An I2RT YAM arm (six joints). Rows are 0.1 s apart.
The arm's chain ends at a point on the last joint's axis. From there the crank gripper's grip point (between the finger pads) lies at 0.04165 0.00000 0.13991 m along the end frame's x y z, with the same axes.
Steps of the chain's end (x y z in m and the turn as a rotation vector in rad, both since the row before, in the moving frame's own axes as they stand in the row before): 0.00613 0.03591 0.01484 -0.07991 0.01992 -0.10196; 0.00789 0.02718 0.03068 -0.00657 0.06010 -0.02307; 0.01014 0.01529 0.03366 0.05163 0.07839 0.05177; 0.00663 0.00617 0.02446 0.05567 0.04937 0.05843; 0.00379 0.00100 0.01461 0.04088 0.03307 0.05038
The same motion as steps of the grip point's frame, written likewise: 0.00925 0.04265 0.01371 -0.07991 0.01992 -0.10196; 0.01622 0.02703 0.02793 -0.00657 0.06010 -0.02307; 0.02109 0.01060 0.02984 0.05163 0.07839 0.05177; 0.01363 0.00108 0.02209 0.05567 0.04937 0.05843; 0.00848 -0.00247 0.01308 0.04088 0.03307 0.05038
